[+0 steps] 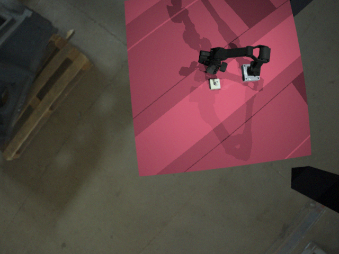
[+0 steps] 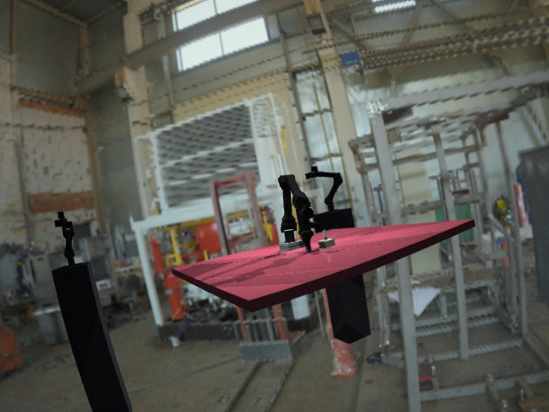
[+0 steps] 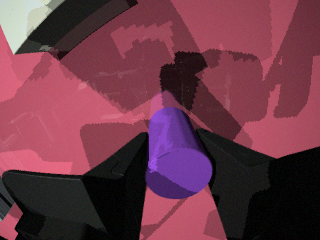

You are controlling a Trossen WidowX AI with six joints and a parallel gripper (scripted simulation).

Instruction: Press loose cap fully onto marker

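Now: the holder block 130 mm to the left of my gripper tip and 20 mm behind it. From my gripper tip the other things lie so: purple cap (10 mm above).
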